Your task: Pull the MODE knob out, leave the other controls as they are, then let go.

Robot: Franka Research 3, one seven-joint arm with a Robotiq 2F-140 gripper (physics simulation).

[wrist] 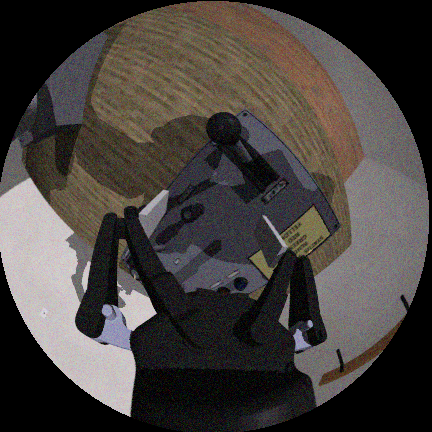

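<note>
The MODE knob point(192, 212) is a small dark round knob on the grey control panel point(304, 199). It stands in shadow, and the label beside it is too dark to read. My gripper point(214, 212) is open and empty, with its pale finger pads wide apart. In the view the knob appears between the pads, closer to the left pad. How high the pads are above the panel is hard to tell.
A lever with a large black ball point(224, 128) rises from its slot beyond the knob. A yellow status card point(314, 224) lies beside the right finger. A dark blue button point(240, 283) shows near the gripper body. The panel rests on a wooden table point(175, 60).
</note>
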